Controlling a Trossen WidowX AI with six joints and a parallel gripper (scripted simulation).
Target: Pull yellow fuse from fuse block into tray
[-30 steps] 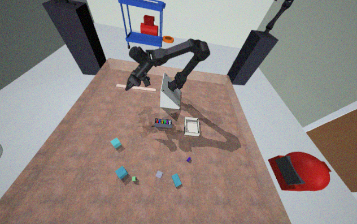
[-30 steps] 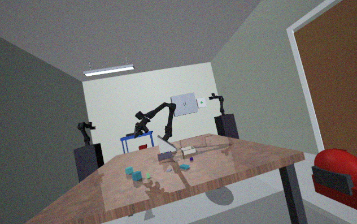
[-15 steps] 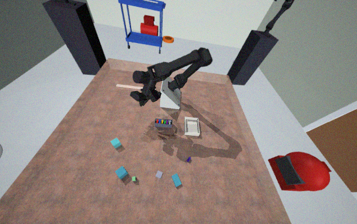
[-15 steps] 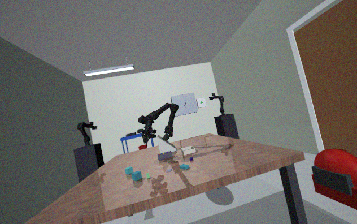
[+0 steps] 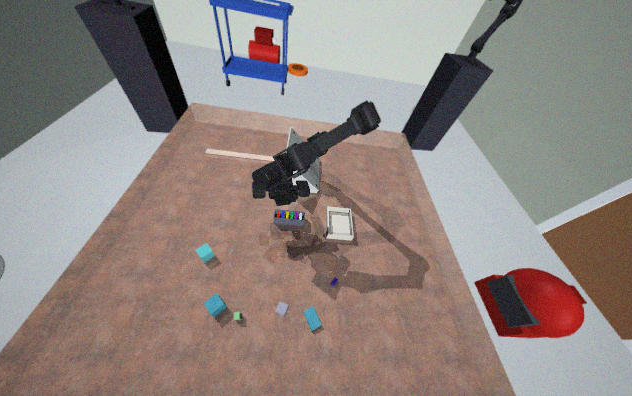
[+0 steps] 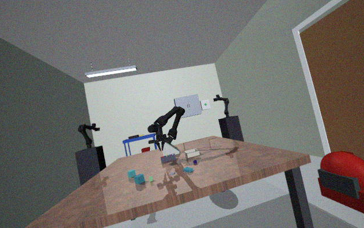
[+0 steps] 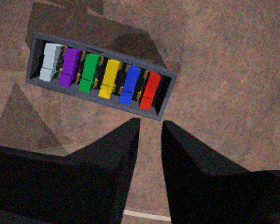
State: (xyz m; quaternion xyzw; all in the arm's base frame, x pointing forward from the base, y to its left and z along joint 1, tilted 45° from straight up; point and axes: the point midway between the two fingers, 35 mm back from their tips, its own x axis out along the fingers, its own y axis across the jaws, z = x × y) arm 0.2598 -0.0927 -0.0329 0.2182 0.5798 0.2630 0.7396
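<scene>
My gripper tip is 10 mm short of the yellow fuse, 30 mm to the right of it and 60 mm above it. From my gripper tip the other things lie so: tray: 30 mm ahead, 240 mm to the left, 90 mm below.
</scene>
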